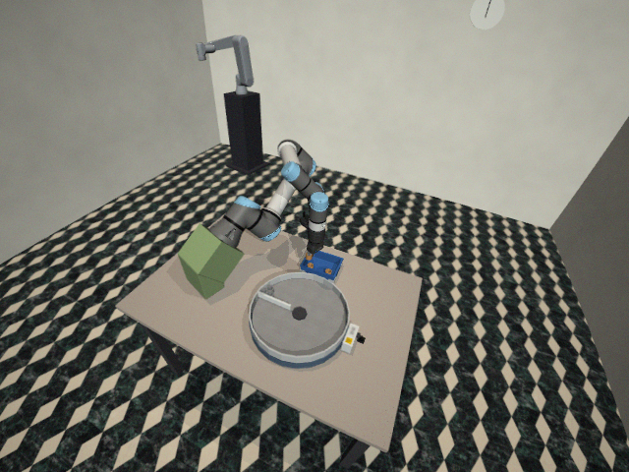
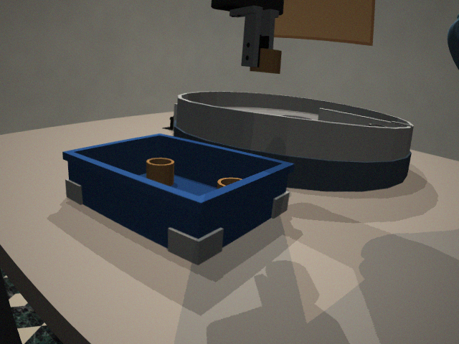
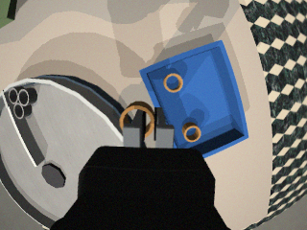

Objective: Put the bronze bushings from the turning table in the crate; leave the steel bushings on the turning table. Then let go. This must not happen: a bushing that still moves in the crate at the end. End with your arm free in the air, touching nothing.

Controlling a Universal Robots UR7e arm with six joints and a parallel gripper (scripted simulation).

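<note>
Right now my hand is 140 mm above the blue crate, 80 mm to the right of it and 20 mm short of it. Also, from my hand: turning table 250 mm to the right, 110 mm below, 110 mm ahead.
</note>
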